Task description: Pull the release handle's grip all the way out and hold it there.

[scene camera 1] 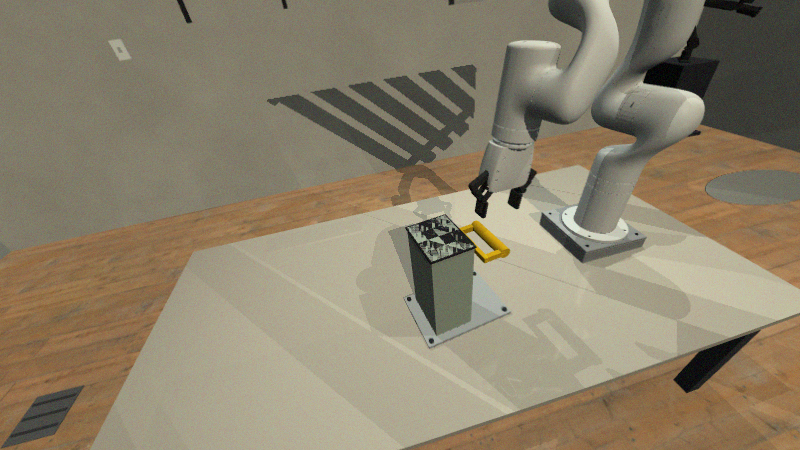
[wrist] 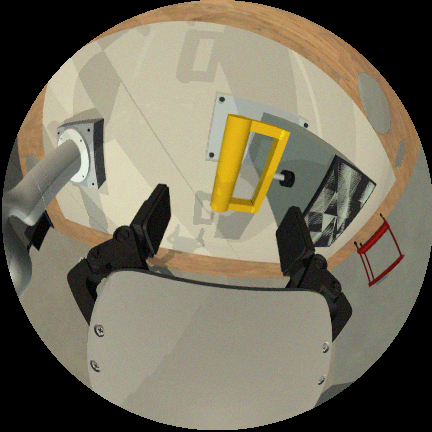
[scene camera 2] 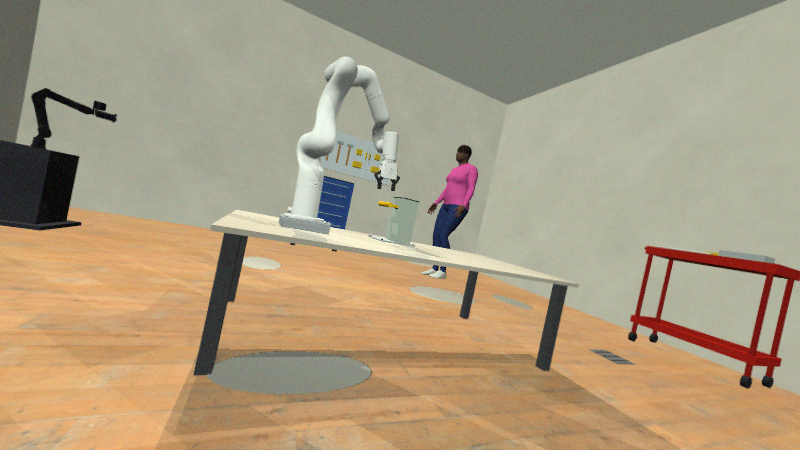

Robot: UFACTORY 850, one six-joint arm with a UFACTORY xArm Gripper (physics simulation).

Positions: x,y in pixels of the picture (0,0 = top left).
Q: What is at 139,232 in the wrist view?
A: My gripper.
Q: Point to a bolted plate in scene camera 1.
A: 486,306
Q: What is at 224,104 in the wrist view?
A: A bolted plate.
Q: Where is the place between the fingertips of my gripper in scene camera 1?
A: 496,210
